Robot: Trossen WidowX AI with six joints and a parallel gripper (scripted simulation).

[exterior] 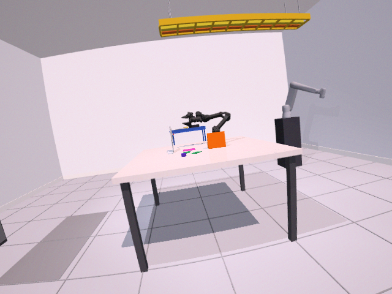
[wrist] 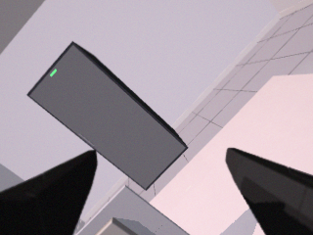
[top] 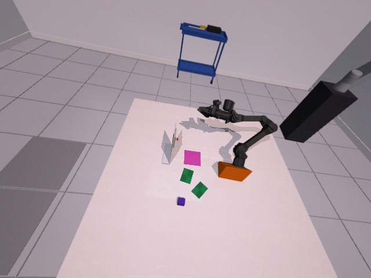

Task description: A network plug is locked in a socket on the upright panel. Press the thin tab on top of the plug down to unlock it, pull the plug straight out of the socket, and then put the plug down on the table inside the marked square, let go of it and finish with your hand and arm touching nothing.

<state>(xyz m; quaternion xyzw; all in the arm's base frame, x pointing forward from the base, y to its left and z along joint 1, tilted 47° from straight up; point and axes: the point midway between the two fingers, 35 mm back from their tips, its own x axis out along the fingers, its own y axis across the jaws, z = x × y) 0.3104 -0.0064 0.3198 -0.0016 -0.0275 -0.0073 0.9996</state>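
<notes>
Right now the network plug is 110 mm ahead of my gripper tip, 190 mm to the left of it and 120 mm below it. The rest, counted from my gripper tip: magenta marked square (40 mm behind, 180 mm to the left, 300 mm below); then upright grey panel (130 mm ahead, 190 mm to the left, 190 mm below).
</notes>
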